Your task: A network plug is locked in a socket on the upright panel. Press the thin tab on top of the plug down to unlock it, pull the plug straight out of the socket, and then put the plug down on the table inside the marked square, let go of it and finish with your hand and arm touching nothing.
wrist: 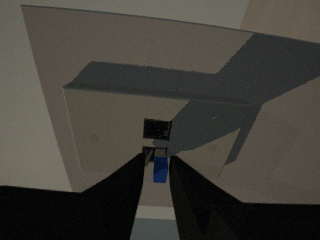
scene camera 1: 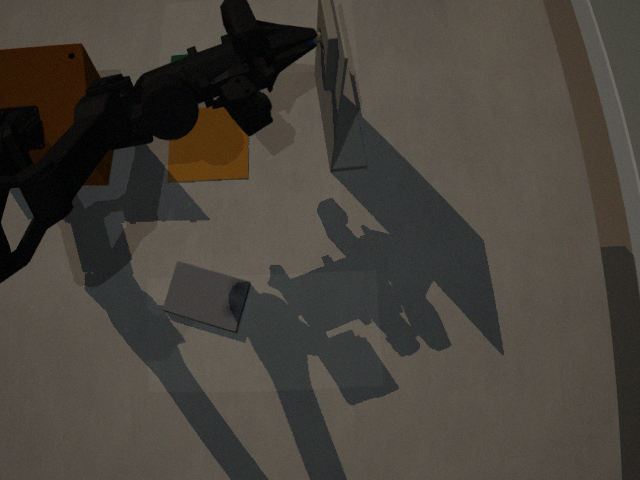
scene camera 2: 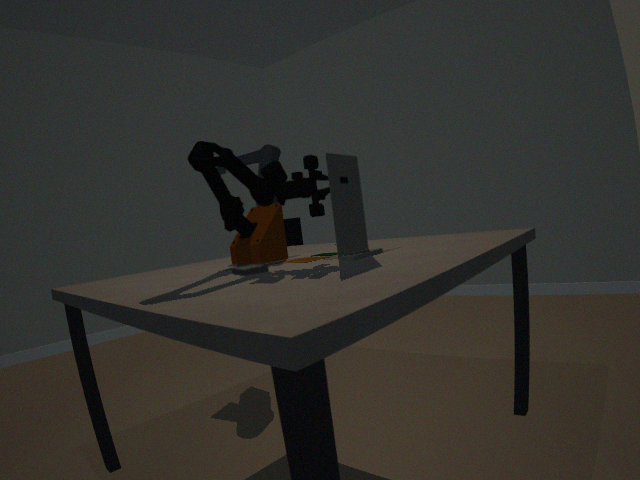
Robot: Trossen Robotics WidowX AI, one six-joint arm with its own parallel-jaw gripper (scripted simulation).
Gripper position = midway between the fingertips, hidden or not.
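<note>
My gripper [scene camera 1: 315, 37] is in sight, and I find the gripper [wrist: 157, 160] again in the wrist view, as well as the gripper [scene camera 2: 340, 182] in scene camera 2. I can see an upright panel [scene camera 2: 346, 193]. There is an orange square [scene camera 1: 216, 148] too, along with a grey flat block [scene camera 1: 211, 298], though in the wrist view that block is out of frame.
</note>
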